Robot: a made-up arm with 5 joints.
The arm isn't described. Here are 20 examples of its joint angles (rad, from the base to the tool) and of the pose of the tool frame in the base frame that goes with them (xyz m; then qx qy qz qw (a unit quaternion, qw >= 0)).
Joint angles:
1: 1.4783 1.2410 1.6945 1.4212 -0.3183
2: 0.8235 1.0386 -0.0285 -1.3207 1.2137
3: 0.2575 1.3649 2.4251 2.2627 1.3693
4: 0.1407 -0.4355 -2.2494 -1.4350 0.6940
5: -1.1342 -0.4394 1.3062 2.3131 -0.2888
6: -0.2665 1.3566 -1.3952 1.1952 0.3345
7: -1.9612 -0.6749 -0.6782 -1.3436 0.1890
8: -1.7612 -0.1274 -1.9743 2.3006 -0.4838
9: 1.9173 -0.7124 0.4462 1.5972 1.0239
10: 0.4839 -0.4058 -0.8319 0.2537 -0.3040
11: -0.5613 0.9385 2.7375 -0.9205 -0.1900
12: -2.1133 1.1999 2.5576 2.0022 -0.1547
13: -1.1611 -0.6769 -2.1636 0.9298 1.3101
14: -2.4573 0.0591 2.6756 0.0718 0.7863
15: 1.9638 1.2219 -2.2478 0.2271 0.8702
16: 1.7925 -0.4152 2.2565 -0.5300 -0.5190
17: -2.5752 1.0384 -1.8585 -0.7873 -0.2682
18: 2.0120 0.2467 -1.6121 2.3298 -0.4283
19: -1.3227 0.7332 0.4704 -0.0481 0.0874
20: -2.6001 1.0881 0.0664 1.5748 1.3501
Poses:
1: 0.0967 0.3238 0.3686 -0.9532 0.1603 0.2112 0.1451
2: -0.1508 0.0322 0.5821 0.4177 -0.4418 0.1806 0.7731
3: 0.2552 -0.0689 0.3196 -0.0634 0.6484 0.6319 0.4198
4: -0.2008 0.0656 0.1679 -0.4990 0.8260 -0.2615 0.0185
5: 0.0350 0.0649 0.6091 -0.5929 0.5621 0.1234 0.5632
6: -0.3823 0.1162 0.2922 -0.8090 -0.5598 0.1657 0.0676
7: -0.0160 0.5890 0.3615 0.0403 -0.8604 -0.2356 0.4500
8: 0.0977 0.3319 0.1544 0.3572 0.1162 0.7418 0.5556
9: 0.4659 0.0941 0.5091 0.3440 -0.4399 0.7901 0.2527
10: -0.2561 -0.2409 0.5808 0.1823 -0.1867 0.0772 0.9623
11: -0.0238 -0.2374 0.3524 -0.2872 -0.5008 0.8154 0.0421
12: -0.1754 0.0925 0.3497 0.5522 0.7855 -0.0278 0.2780
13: -0.0126 0.3901 0.1620 0.7768 0.4479 0.2829 0.3405
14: -0.1650 0.0716 0.2575 0.5896 0.1916 -0.7334 0.2789
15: 0.4096 -0.0239 0.0709 -0.6277 0.6873 -0.0380 0.3634
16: 0.0731 0.3717 0.2619 0.5462 -0.7801 -0.2991 0.0598
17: 0.2157 0.5331 0.1214 -0.6593 0.1756 -0.3340 0.6503
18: 0.1612 -0.1581 0.1905 -0.0290 -0.3989 -0.2592 0.8791
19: 0.2427 0.2963 0.6247 -0.3015 0.2704 -0.6469 0.6462
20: 0.3712 0.0744 0.3907 -0.4169 0.8087 -0.0501 0.4119
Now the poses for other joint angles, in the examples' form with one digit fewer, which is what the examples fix.
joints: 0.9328 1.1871 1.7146 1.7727 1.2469
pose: 0.217 0.236 0.393 -0.492 0.248 0.802 0.231
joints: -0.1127 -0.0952 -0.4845 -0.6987 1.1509
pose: -0.278 0.032 0.636 0.295 -0.705 -0.164 0.623
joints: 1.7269 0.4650 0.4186 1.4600 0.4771
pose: 0.096 -0.039 0.654 -0.375 -0.544 0.673 0.331
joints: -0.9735 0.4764 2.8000 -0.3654 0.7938
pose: -0.072 -0.131 0.240 0.196 0.663 -0.658 0.299
